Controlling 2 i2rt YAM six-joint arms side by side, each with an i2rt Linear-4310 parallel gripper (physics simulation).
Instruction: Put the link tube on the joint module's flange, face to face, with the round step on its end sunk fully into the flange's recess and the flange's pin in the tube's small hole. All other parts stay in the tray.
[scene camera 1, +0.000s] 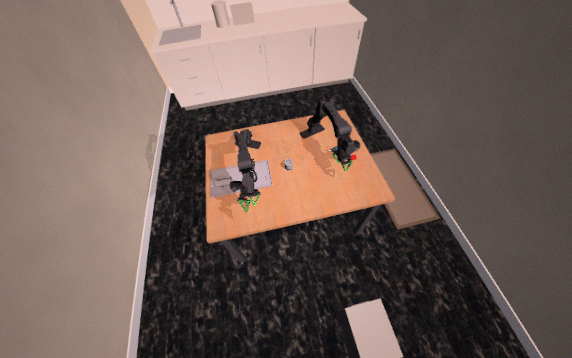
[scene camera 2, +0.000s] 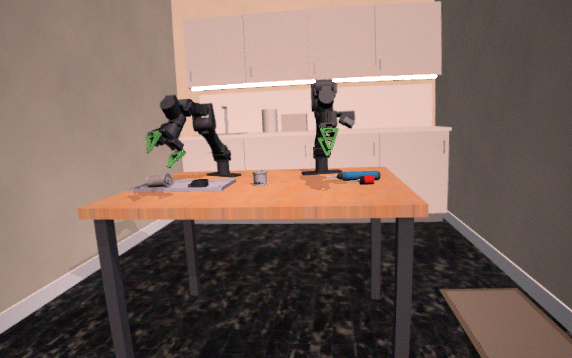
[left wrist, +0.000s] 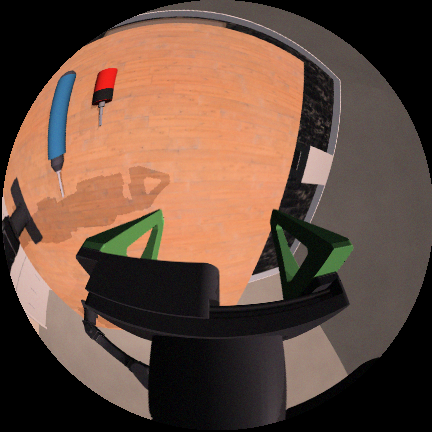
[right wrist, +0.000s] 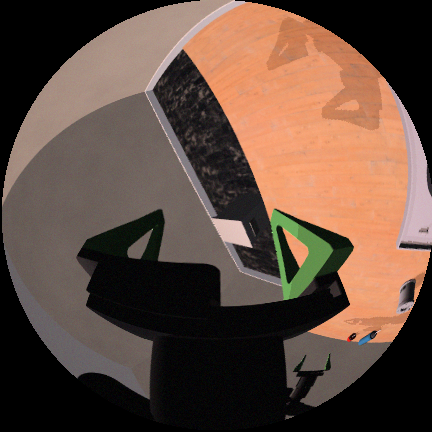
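Where they show: left gripper, fingertip midpoint: (scene camera 1: 342, 167) (scene camera 2: 328, 152) (left wrist: 216, 214) (right wrist: 317, 353); right gripper, fingertip midpoint: (scene camera 1: 250, 208) (scene camera 2: 158, 160) (right wrist: 217, 214); left arm's base, origin of the base link: (scene camera 1: 312, 131) (scene camera 2: 321, 173) (left wrist: 24, 211); right arm's base, origin of the base link: (scene camera 2: 223, 175) (left wrist: 89, 308).
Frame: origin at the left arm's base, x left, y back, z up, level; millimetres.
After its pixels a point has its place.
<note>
The link tube (scene camera 1: 220, 181) {z 55, x -801, y -128 mm} (scene camera 2: 159, 180) {z 40, x -772, y -161 mm}, a grey cylinder, lies on its side in the tray (scene camera 1: 265, 173) {z 4, x -502, y -185 mm} (scene camera 2: 222, 185) (right wrist: 417, 200) at the left of both scene views. The joint module (scene camera 1: 288, 164) {z 62, x -343, y -236 mm} (scene camera 2: 260, 178) {z 32, x -333, y -246 mm} (right wrist: 407, 296), a short grey cylinder, stands upright on the table right of the tray, apart from the tube. Its recess and pin are too small to tell. My left gripper (scene camera 1: 341, 162) {z 148, x -94, y -482 mm} (scene camera 2: 328, 142) {z 148, x -94, y -482 mm} (left wrist: 216, 214) {z 148, x -94, y -482 mm} is open and empty above the table's right part. My right gripper (scene camera 1: 250, 206) {z 155, x -706, y -465 mm} (scene camera 2: 160, 159) {z 155, x -706, y -465 mm} (right wrist: 217, 214) {z 155, x -706, y -465 mm} is open and empty, raised near the tray's front side.
A black part (scene camera 2: 198, 183) {z 24, x -598, y -216 mm} lies in the tray, right of the tube. A blue screwdriver (scene camera 2: 360, 175) {z 25, x 96, y -301 mm} (left wrist: 60, 117) {z 31, x 86, y -296 mm} (right wrist: 366, 339) {z 36, x 67, y -282 mm} and a short red one (scene camera 1: 354, 157) {z 29, x 105, y -394 mm} (scene camera 2: 367, 180) {z 19, x 90, y -397 mm} (left wrist: 106, 82) {z 31, x 91, y -390 mm} lie at the table's right. The right arm partly hides the tray in scene camera 1.
</note>
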